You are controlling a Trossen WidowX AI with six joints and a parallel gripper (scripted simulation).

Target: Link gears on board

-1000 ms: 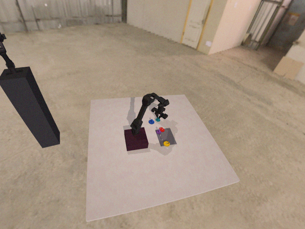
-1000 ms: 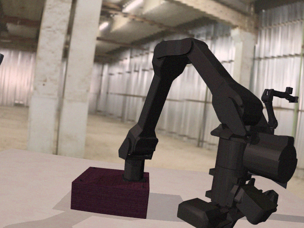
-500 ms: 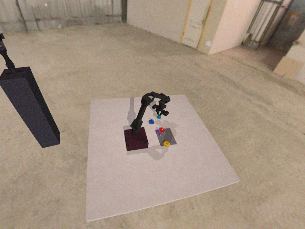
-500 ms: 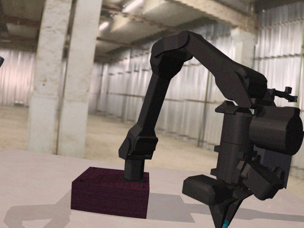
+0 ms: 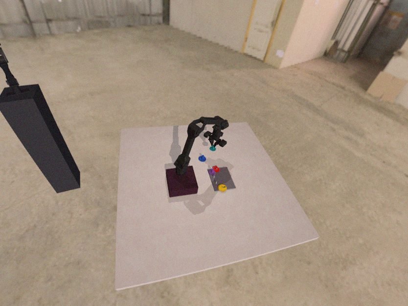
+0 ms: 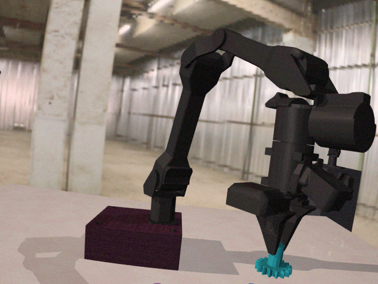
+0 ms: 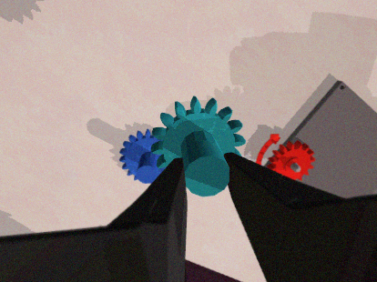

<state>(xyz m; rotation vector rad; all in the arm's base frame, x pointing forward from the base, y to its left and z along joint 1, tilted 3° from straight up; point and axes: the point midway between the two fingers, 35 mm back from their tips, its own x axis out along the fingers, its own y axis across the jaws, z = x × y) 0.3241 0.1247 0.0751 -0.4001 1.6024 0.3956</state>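
My gripper tip is now 6 cm past the purple gear, 15 cm to the left of it and 11 cm above it. From my gripper tip the other things lie so: teal gear (1 cm below); blue gear (8 cm behind, 1 cm to the left, 12 cm below); red gear (2 cm behind, 14 cm to the right, 12 cm below).
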